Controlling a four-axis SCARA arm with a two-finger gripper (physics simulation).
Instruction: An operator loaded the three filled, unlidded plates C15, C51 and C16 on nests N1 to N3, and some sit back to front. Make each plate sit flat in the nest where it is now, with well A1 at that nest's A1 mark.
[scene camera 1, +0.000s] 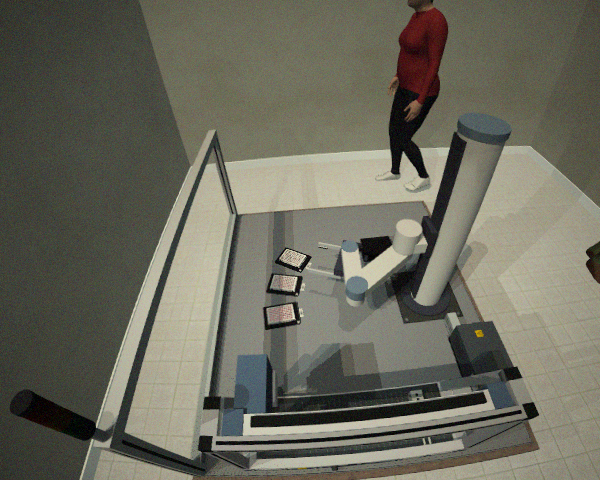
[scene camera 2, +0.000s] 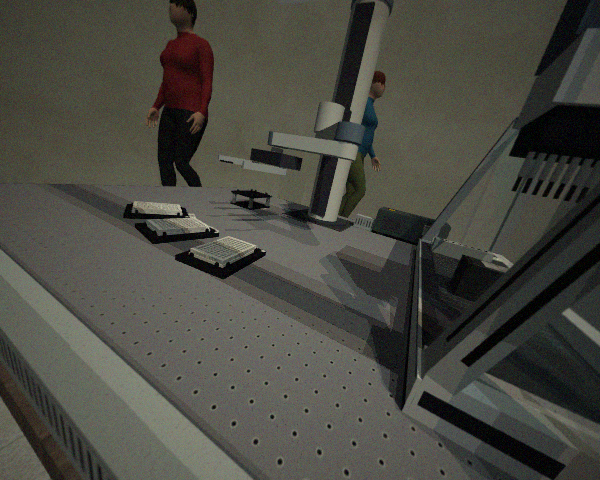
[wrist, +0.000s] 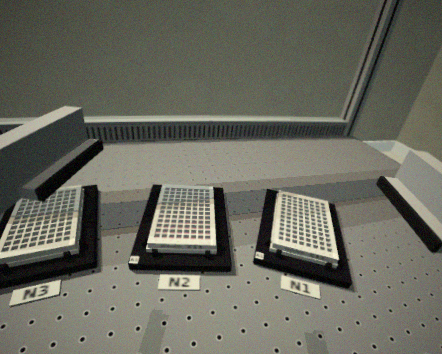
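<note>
Three white well plates lie on black nests with no gripper contact. The plate on N1 (scene camera 1: 293, 258) (scene camera 2: 156, 208) (wrist: 305, 227), the plate on N2 (scene camera 1: 284, 283) (scene camera 2: 179, 225) (wrist: 184, 217) and the plate on N3 (scene camera 1: 281, 315) (scene camera 2: 225, 250) (wrist: 45, 222) look flat. Small A1 marks show at the near left corners of nest N1 (wrist: 259, 256) and nest N2 (wrist: 134, 260) in the wrist view; N3's mark cannot be made out. Plate names and well A1 are unreadable. My gripper (scene camera 1: 313, 255) (scene camera 2: 231, 160) (wrist: 242, 146) is open and empty, raised on the column side of the nests.
A low black stand (scene camera 1: 374, 247) (scene camera 2: 251, 198) is near the arm's column (scene camera 1: 457, 220) (scene camera 2: 345, 110). A blue box (scene camera 1: 251, 382) and a dark box (scene camera 1: 477, 347) (scene camera 2: 402, 223) stand on the deck. A framed screen runs behind the nests. People stand beyond the deck.
</note>
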